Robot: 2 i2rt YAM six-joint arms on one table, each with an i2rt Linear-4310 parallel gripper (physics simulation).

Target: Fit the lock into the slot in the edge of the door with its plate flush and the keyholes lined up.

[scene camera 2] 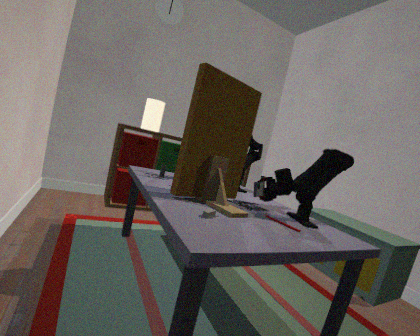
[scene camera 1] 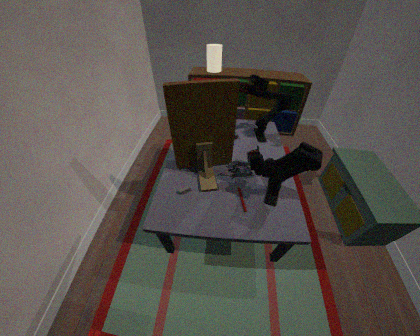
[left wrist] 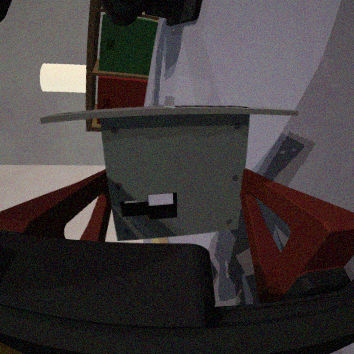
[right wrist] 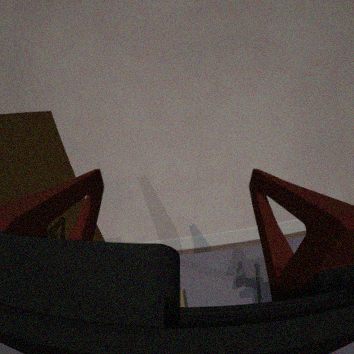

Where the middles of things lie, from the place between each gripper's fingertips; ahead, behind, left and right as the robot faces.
I see the wooden stand (scene camera 1: 204,150) 330 mm ahead of my left hand, 30 mm to the left of it and 10 mm above it. From my left hand the other things lie so: brown door (scene camera 2: 222,113): 330 mm ahead, 210 mm above, 30 mm to the left.
My right hand is 180 mm short of the brown door, 350 mm to the right of it and 150 mm above it. From my right hand the other things lie so: wooden stand: 180 mm ahead, 350 mm to the left, 350 mm below.
